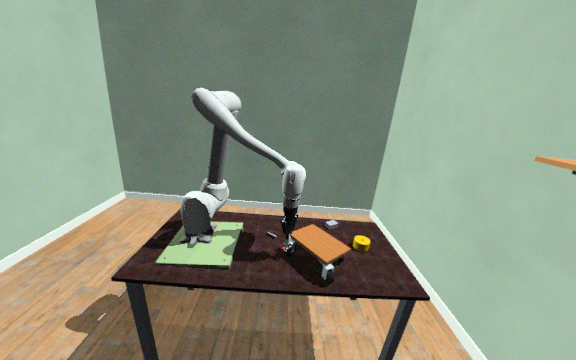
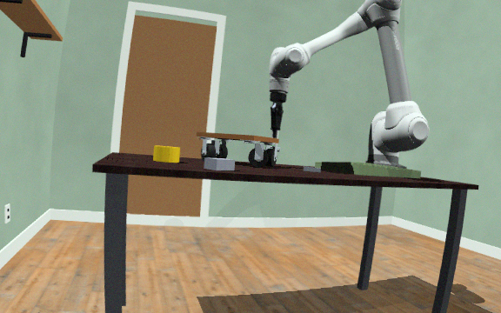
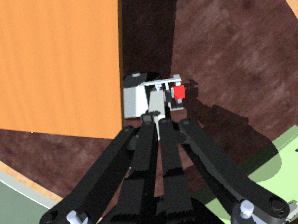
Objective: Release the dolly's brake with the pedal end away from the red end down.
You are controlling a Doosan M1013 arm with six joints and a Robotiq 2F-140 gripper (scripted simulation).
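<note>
My hand is 5 cm above the brake pedal, 1 cm to the left of it and 1 cm past it. From my hand the other things lie so: yellow cylinder (50 cm ahead, 11 cm to the left, 10 cm below); grey block (37 cm ahead, 36 cm to the left, 11 cm below).
</note>
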